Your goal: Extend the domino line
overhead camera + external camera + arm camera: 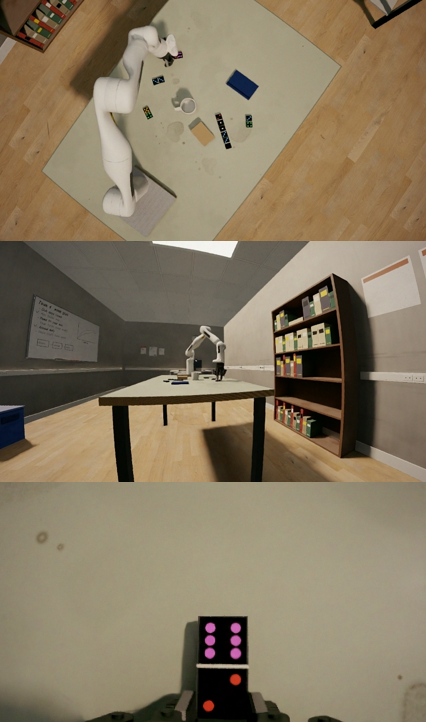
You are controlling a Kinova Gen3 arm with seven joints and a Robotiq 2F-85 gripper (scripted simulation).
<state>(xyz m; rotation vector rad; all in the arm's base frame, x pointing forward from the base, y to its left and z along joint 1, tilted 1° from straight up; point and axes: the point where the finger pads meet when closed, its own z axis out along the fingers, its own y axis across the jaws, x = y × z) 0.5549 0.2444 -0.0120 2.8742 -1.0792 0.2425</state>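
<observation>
Right now the domino is 2 cm to the right of my hand, 2 cm below it and 2 cm ahead of it. The rest, counted from my hand: white mug 21 cm to the right, 14 cm behind, 1 cm above; then tan block 33 cm to the right, 19 cm behind, 1 cm below.
</observation>
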